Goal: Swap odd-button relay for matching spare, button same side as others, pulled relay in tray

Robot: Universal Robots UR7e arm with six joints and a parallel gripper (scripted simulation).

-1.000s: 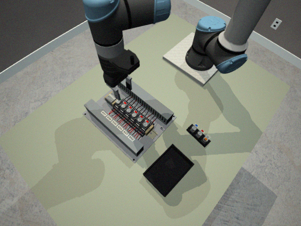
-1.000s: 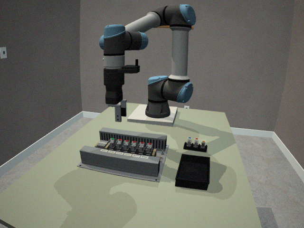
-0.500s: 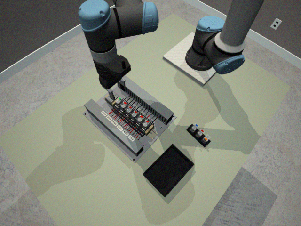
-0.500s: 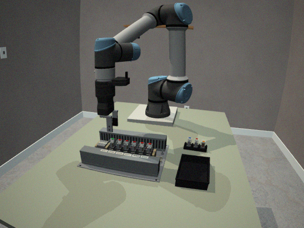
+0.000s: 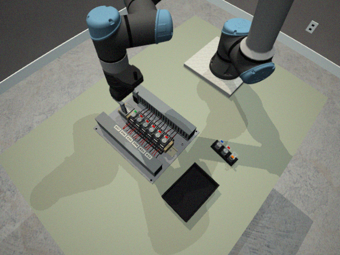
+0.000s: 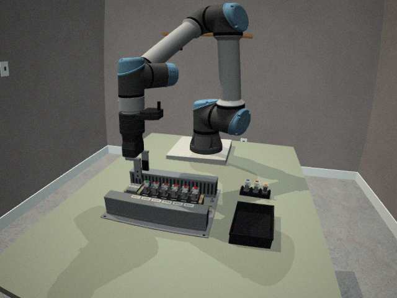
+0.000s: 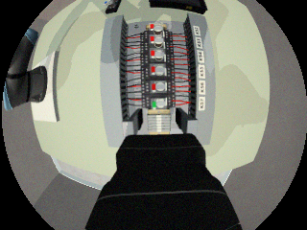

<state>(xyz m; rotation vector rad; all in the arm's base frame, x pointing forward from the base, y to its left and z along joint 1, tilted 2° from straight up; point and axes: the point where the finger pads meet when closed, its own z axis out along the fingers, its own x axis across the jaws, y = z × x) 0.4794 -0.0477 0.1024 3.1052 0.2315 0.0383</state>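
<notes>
Right now the green-button relay is 10 mm to the left of my hand and 60 mm below it. Round my hand: black tray 20 mm ahead, 350 mm to the left, 100 mm below; then blue-button relay 170 mm behind, 300 mm to the left, 90 mm below; then black spare holder 180 mm behind, 330 mm to the left, 100 mm below.
</notes>
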